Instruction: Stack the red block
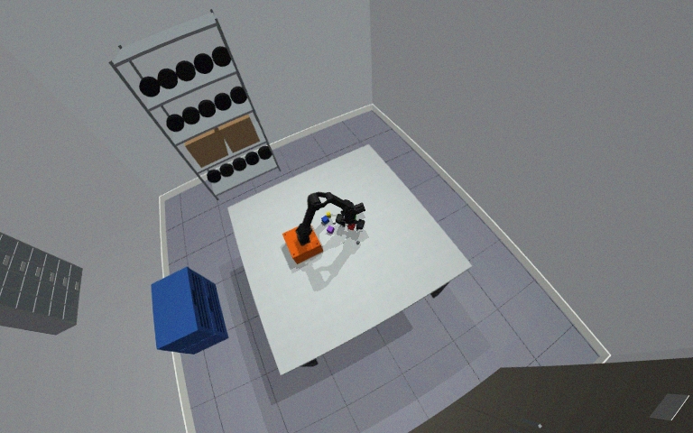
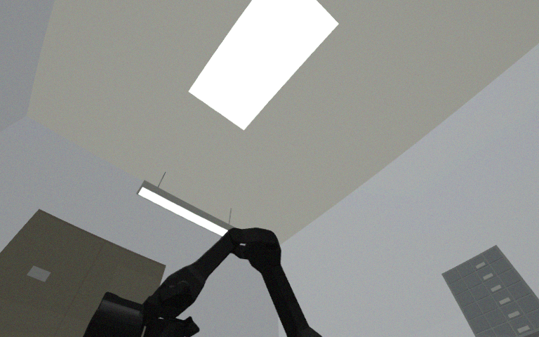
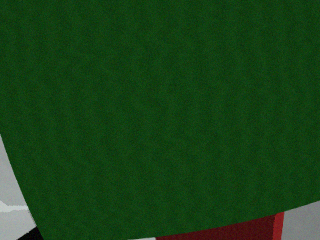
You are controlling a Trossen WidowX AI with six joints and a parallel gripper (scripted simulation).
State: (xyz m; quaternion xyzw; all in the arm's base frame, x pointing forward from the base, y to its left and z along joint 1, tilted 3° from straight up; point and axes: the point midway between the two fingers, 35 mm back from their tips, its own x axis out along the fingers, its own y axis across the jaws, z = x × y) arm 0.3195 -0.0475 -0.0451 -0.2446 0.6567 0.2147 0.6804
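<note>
My gripper tip is now 12 cm to the left of the small grey cube and 2 cm past it. From my gripper tip the other things lie so: red block (1 cm to the left, 1 cm ahead, 1 cm above); purple block (13 cm behind, 6 cm to the left, 1 cm above); blue block (15 cm to the left, 11 cm behind, 1 cm above).
</note>
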